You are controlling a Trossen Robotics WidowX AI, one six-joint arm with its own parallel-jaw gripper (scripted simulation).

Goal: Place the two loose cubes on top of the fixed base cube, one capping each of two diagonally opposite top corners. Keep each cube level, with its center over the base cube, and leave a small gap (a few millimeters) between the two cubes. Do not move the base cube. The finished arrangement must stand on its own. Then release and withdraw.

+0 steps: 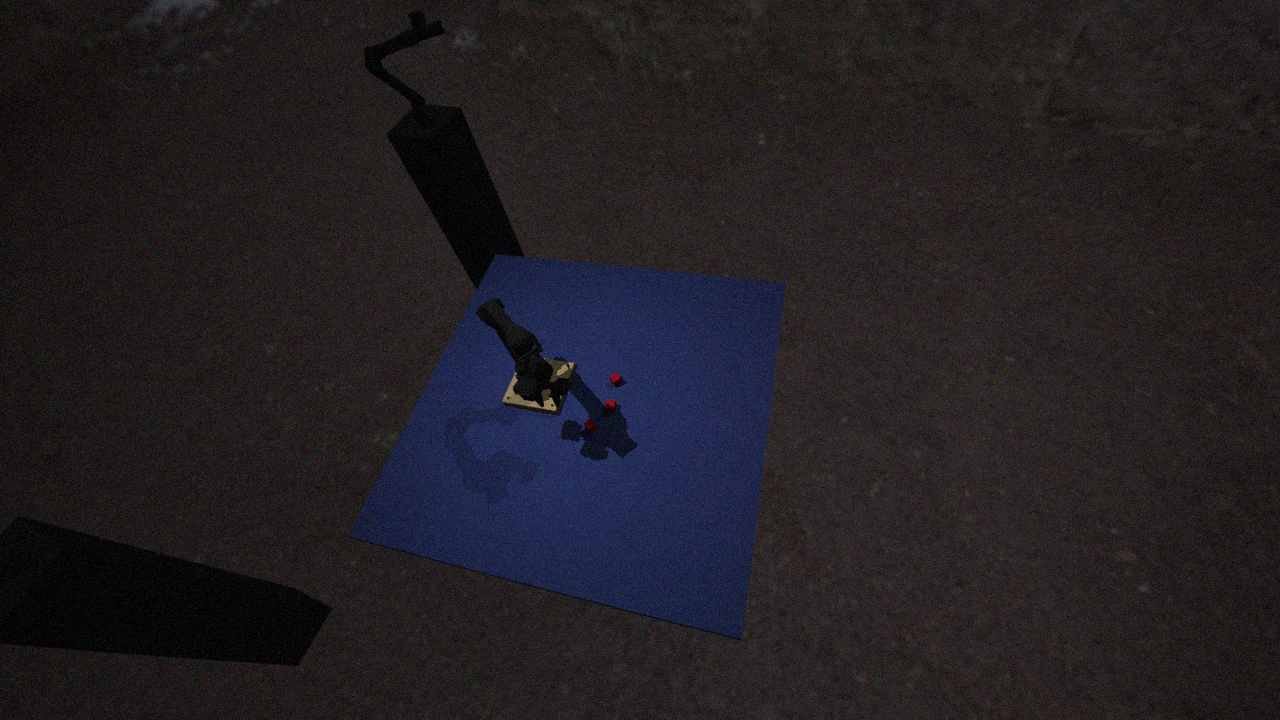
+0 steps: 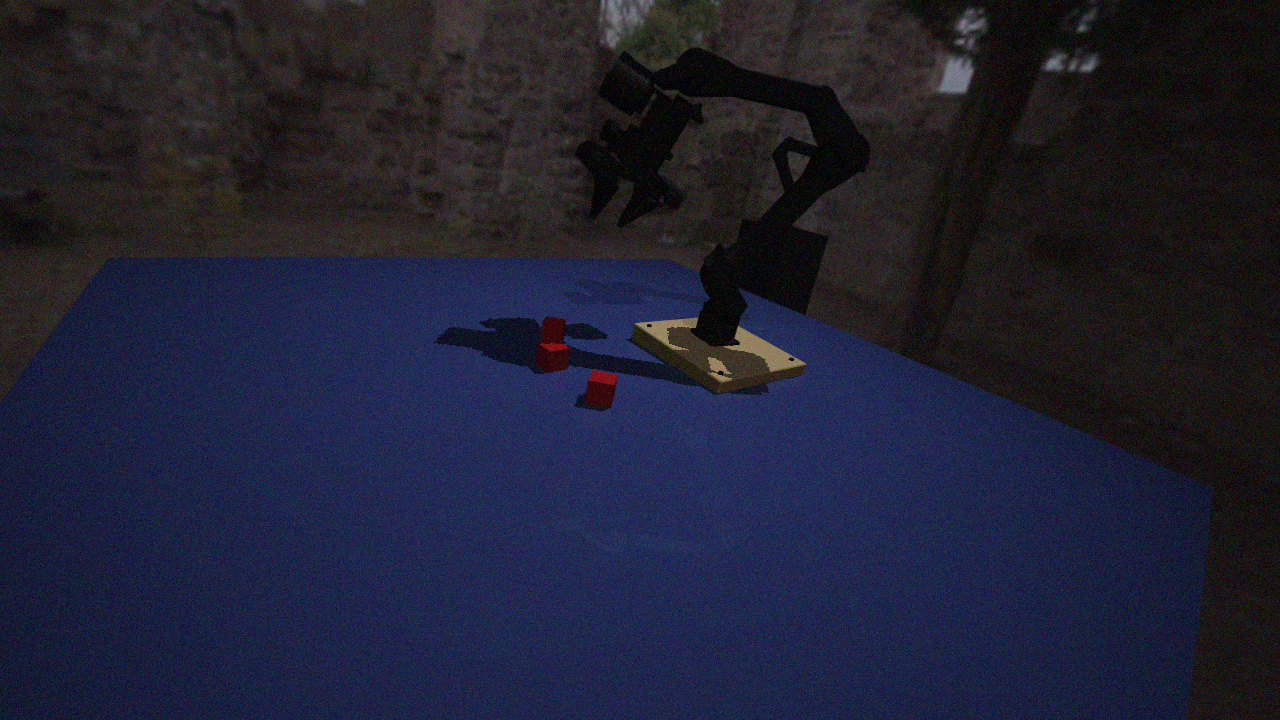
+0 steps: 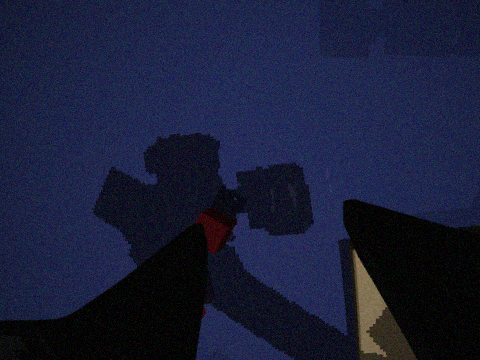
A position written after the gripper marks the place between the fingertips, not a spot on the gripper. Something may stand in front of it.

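The gripper (image 2: pixel 605 222) is open and holds nothing, and the same view shows a cube (image 2: pixel 601 386) together with a cube at another spot, the cube (image 2: pixel 551 356). A further cube (image 3: pixel 218 227) is in view along with the gripper (image 3: pixel 274 223). The gripper (image 1: pixel 550 406) can be seen as well.
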